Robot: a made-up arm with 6 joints.
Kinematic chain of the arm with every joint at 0, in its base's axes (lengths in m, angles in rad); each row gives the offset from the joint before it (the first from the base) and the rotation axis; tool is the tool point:
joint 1: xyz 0 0 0.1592 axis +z
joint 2: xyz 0 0 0 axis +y
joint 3: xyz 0 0 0.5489 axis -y
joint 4: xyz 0 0 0 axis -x
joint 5: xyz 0.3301 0 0 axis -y
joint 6: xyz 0 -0.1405 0 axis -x
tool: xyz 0 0 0
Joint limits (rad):
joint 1: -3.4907..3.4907
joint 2: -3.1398..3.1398
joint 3: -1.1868..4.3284
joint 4: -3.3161..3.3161
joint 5: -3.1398..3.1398
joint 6: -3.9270..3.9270
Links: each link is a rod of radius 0.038 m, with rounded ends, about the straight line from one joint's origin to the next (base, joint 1, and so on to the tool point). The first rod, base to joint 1, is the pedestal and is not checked.
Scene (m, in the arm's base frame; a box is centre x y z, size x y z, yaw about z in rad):
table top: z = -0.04
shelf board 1: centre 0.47 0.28 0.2 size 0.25 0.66 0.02 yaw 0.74
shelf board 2: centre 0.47 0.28 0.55 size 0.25 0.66 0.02 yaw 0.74
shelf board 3: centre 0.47 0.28 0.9 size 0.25 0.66 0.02 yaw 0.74
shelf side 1: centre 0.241 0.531 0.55 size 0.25 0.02 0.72 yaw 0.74
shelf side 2: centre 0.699 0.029 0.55 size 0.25 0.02 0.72 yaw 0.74
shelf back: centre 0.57 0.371 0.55 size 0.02 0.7 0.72 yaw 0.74
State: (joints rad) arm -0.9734 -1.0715 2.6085 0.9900 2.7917 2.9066
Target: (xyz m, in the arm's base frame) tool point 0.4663 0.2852 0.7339
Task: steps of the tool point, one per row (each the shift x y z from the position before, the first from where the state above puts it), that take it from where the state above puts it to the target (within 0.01 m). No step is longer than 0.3 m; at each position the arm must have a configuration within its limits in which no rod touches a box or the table.
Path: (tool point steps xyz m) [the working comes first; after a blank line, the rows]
Joints at the target: 0.8054 0.3815 0.5116 0.1615 2.7917 2.9066
Straight joint move there: touches shelf board 3.

1: -0.1515 -0.0744 0.1654
2: -0.0862 -0.1463 0.1882
3: 0.0111 -0.1833 0.1850
4: 0.1148 -0.1717 0.1547
5: 0.1953 -0.1138 0.1023
6: 0.2296 -0.0287 0.0363
7: 0.2100 0.0552 -0.0317
8: 0.1463 0.1103 -0.0900
9: 0.0632 0.1211 -0.1282
10: 0.0958 0.0931 0.0178
11: 0.0982 0.0841 -0.0178

